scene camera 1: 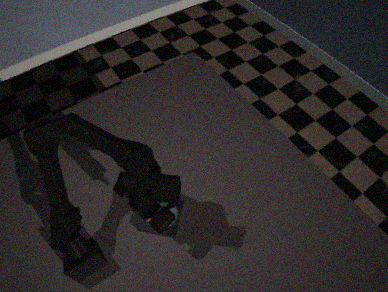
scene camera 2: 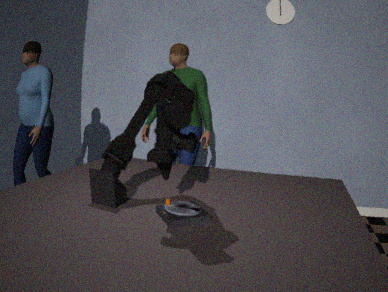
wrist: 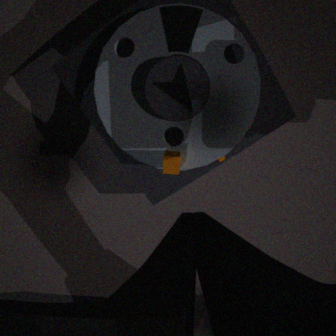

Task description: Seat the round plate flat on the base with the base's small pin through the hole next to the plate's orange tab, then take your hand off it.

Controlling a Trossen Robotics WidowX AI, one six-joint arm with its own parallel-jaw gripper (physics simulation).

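Pixels of known places: gripper, fingertip midpoint: (scene camera 1: 147, 213) (scene camera 2: 166, 179); arm's base, origin of the base link: (scene camera 1: 79, 256) (scene camera 2: 107, 177).
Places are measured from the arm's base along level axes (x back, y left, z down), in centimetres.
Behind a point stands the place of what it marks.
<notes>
The round grey plate (scene camera 1: 174, 215) (scene camera 2: 175, 212) {x -27.5, y -2.3, z 4.9 cm} (wrist: 220, 115) lies over the dark square base (scene camera 2: 161, 209) {x -21.4, y 0.2, z 6.2 cm} (wrist: 271, 102), looking roughly level; whether it is seated flat cannot be told. Its orange tab (scene camera 1: 148, 220) {x -22.3, y 1.8, z 3.3 cm} (scene camera 2: 167, 202) {x -22.7, y 1.5, z 4.1 cm} (wrist: 171, 164) is at the rim. The hole beside the tab (wrist: 174, 136) looks dark in the wrist view, and no pin can be made out in it. A small orange mark (scene camera 2: 163, 213) {x -23.5, y -2.2, z 6.2 cm} (wrist: 221, 159) on the base is to the right of the tab in the wrist view. My gripper (scene camera 2: 166, 177) {x -22.5, y 1.2, z -3.0 cm} (wrist: 192, 222) is shut and empty, above and apart from the plate.
The arm's base block (scene camera 1: 90, 267) {x -1.3, y -3.5, z 2.9 cm} (scene camera 2: 106, 188) {x -2.6, y -3.4, z 2.3 cm} stands on the brown table (scene camera 1: 280, 200) {x -65.2, y -11.8, z 8.6 cm} (scene camera 2: 295, 225) {x -60.1, y 11.0, z 8.6 cm}. Dark arm shadows fall across the plate and table. Two people (scene camera 2: 36, 95) (scene camera 2: 192, 82) stand beyond the table, near the wall.
</notes>
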